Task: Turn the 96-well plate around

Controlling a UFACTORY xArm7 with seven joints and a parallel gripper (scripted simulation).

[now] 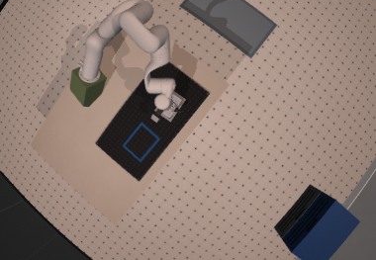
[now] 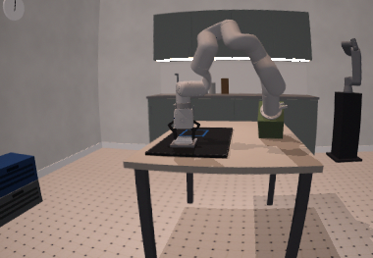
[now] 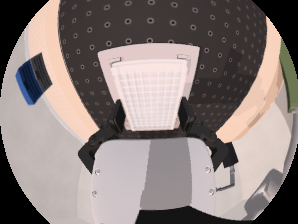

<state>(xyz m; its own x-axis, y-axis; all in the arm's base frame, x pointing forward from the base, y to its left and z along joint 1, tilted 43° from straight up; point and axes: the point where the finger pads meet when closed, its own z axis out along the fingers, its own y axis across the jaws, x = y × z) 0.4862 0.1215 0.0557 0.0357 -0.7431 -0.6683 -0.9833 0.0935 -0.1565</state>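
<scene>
My hand is 10 mm above the white 96-well plate. From my hand the other things lie so: grey plate nest N1 (20 mm below).
</scene>
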